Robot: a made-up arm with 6 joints. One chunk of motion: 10 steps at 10 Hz.
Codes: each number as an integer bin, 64 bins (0 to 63) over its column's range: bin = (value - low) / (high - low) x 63, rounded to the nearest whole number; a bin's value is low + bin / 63 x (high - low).
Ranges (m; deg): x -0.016..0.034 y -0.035..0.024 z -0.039..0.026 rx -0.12..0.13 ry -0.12..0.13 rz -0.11..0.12
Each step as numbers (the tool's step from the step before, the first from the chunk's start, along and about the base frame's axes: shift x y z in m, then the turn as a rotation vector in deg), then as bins.
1 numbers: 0.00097 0.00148 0.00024 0.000 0.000 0.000
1 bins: 21 39 38 30 30 30
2 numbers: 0.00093 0.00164 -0.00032 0.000 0.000 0.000
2 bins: 21 39 37 30 30 30
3 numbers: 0.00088 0.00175 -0.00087 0.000 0.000 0.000
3 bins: 21 39 37 30 30 30
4 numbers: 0.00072 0.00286 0.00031 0.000 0.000 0.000
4 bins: 21 40 38 30 30 30
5 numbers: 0.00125 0.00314 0.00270 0.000 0.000 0.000
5 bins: 22 41 40 30 30 30
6 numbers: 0.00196 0.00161 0.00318 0.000 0.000 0.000
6 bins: 23 39 41 30 30 30
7 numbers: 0.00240 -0.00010 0.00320 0.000 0.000 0.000
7 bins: 23 37 41 30 30 30
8 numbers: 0.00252 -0.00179 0.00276 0.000 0.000 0.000
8 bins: 23 35 40 30 30 30
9 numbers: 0.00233 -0.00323 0.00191 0.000 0.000 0.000
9 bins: 23 34 40 30 30 30
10 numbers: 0.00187 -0.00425 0.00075 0.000 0.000 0.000
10 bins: 23 33 39 30 30 30
